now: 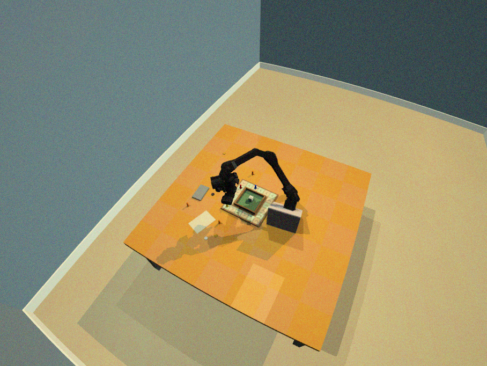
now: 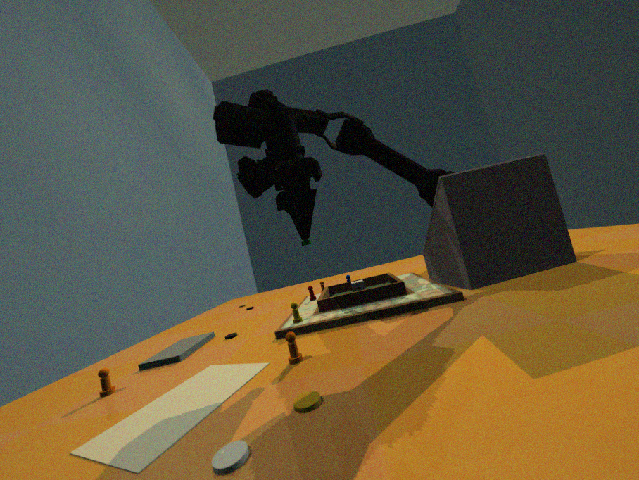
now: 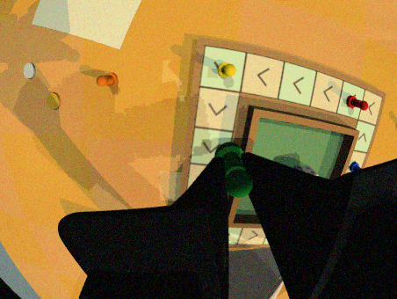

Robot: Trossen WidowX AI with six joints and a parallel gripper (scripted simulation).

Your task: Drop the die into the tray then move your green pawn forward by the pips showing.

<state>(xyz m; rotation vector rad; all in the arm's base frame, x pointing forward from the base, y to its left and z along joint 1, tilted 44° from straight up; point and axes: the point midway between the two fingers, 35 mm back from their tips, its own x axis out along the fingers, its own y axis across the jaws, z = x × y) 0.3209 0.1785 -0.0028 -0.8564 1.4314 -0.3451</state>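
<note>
My gripper tip is 120 mm above the yellow pawn, 50 mm short of it and 10 mm to the left of it. Round my gripper tip: white die: 130 mm to the right, 120 mm below, 60 mm behind; then green-floored tray: 140 mm below, 120 mm to the right, 60 mm behind; then green pawn: 10 mm above.
</note>
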